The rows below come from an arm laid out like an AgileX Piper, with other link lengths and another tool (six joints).
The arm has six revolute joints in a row. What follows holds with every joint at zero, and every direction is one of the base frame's. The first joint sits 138.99 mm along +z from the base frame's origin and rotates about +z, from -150 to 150 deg. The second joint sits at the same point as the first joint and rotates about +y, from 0 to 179.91 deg. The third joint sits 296.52 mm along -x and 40.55 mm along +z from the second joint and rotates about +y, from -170 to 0 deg. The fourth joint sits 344.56 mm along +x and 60.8 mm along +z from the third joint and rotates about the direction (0.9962, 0, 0.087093), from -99.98 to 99.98 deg. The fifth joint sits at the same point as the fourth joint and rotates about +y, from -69.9 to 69.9 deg. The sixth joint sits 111.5 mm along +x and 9.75 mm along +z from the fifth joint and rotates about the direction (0.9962, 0, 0.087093), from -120 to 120 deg. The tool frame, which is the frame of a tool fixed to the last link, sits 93.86 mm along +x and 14 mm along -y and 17.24 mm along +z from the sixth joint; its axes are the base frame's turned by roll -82.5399, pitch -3.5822 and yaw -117.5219 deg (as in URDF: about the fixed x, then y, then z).
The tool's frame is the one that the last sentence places.
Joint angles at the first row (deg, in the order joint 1, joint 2, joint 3, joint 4, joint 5, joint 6):
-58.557 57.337 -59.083 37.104 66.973 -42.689
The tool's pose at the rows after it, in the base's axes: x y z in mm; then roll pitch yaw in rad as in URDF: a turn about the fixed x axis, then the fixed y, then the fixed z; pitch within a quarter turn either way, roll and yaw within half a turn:
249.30 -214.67 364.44 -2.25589 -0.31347 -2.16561
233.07 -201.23 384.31 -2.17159 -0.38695 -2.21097
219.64 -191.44 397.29 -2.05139 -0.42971 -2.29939
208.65 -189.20 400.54 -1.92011 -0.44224 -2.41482
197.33 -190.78 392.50 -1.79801 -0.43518 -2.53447
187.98 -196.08 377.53 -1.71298 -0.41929 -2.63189
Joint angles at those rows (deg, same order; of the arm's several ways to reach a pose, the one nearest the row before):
-58.556 53.322 -59.571 34.244 67.718 -42.040
-58.555 47.481 -58.277 32.146 66.412 -42.414
-58.556 41.144 -54.846 31.349 61.988 -42.639
-58.555 35.188 -49.654 31.139 54.997 -42.765
-58.554 29.183 -42.777 31.139 46.819 -43.049
-58.554 24.649 -36.269 31.138 39.438 -43.279

